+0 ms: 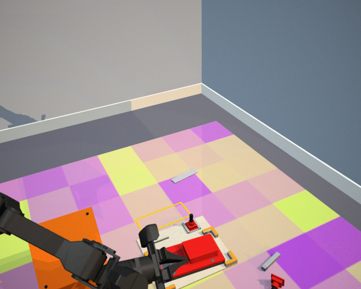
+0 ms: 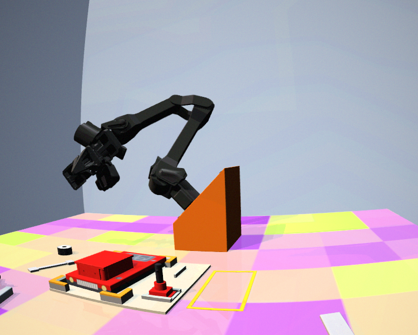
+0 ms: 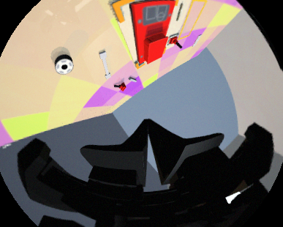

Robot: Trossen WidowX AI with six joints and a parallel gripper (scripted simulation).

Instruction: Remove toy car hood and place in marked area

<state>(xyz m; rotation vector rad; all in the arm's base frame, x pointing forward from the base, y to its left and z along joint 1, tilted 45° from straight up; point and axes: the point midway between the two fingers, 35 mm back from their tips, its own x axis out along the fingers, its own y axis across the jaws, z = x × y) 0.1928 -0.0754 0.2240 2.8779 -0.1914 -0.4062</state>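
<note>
My gripper tip is now 16 cm above the hood, 14 cm to the right of it and 11 cm short of it. Also, from my gripper tip: black wheel 19 cm below, 7 cm to the right, 2 cm behind.
</note>
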